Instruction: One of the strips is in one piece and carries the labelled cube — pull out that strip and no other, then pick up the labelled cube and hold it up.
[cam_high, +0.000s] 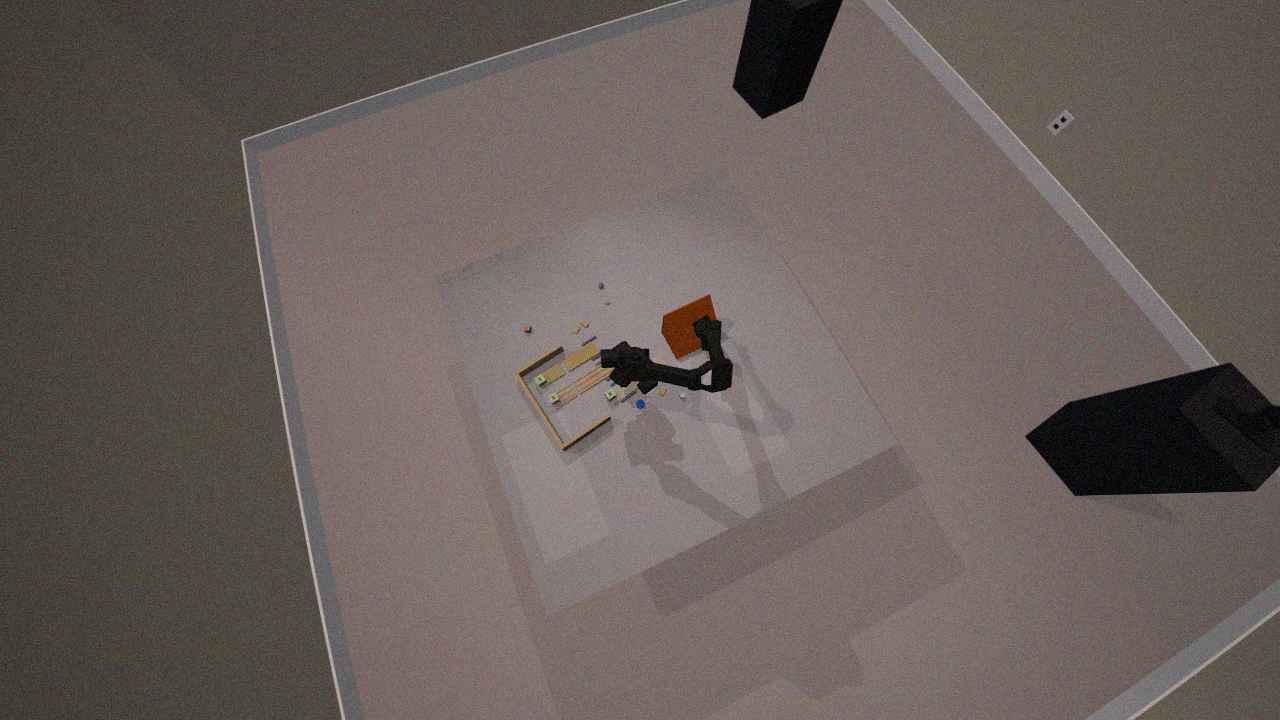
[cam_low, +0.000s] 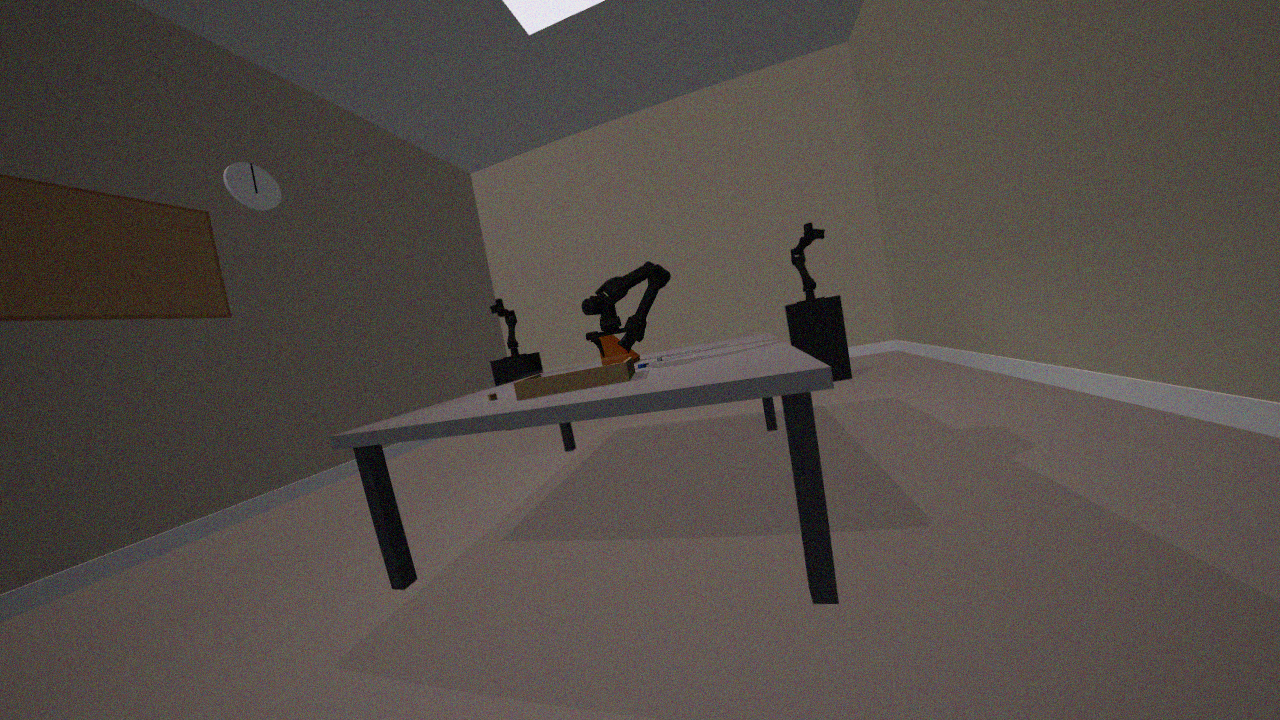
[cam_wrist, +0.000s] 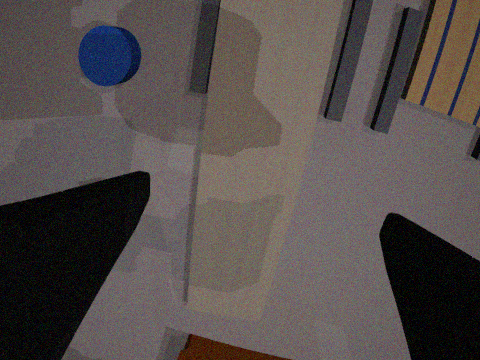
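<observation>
Now: gripper tip 3 cm short of the blue disc, 9 cm to the right of it and 5 cm above it.
</observation>
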